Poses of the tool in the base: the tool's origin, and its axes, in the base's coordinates. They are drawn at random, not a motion.
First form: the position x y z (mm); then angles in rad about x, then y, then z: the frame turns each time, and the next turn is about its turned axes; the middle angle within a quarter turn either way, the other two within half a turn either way.
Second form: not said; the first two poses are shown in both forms.
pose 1, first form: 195.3 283.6 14.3 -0.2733 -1.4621 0.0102
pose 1, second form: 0.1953 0.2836 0.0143 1.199 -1.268 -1.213
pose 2, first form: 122.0 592.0 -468.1 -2.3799 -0.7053 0.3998
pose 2, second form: 0.1220 0.5920 -0.4681 0.184 0.776 -2.453
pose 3, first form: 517.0 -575.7 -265.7 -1.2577 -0.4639 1.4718
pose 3, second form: 0.5170 -0.5757 -0.2657 1.322 1.203 -0.698
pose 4, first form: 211.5 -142.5 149.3 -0.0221 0.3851 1.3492
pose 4, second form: 0.2115 -0.1425 0.1493 1.365 0.104 0.372
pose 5, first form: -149.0 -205.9 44.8 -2.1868 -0.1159 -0.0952
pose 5, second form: -0.1490 -0.2059 0.0448 0.149 -0.011 -2.182
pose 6, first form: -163.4 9.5 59.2 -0.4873 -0.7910 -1.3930
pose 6, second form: -0.1634 0.0095 0.0592 -1.419 -0.609 0.711
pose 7, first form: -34.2 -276.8 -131.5 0.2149 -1.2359 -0.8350
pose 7, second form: -0.0342 -0.2768 -0.1315 -1.320 -0.479 1.200
